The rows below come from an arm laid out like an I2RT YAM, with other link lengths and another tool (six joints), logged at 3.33 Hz.
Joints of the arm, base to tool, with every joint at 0 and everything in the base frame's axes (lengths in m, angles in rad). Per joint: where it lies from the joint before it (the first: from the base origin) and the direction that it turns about. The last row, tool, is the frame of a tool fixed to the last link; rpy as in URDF.
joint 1: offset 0.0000 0.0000 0.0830 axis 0 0 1
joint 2: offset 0.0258 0.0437 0.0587 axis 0 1 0
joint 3: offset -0.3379 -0.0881 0.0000 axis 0 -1 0
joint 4: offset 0.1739 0.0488 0.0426 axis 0 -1 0
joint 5: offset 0.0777 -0.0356 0.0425 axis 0 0 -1
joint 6: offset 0.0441 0.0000 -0.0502 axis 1 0 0
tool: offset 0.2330 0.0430 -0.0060 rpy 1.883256 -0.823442 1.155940
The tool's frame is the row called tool.
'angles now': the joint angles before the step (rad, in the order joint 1, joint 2, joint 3, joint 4, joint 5, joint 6). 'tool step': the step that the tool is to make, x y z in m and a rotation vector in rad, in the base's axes. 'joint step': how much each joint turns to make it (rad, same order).
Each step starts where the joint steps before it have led.
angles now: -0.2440 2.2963 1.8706 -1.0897 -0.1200 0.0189
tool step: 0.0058 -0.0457 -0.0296 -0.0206 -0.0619 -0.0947
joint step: -0.0946 0.0013 -0.1747 0.2412 0.0020 -0.0001
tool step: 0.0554 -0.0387 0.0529 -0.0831 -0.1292 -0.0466
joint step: -0.0144 -0.0006 0.2682 -0.1166 0.0400 0.0250
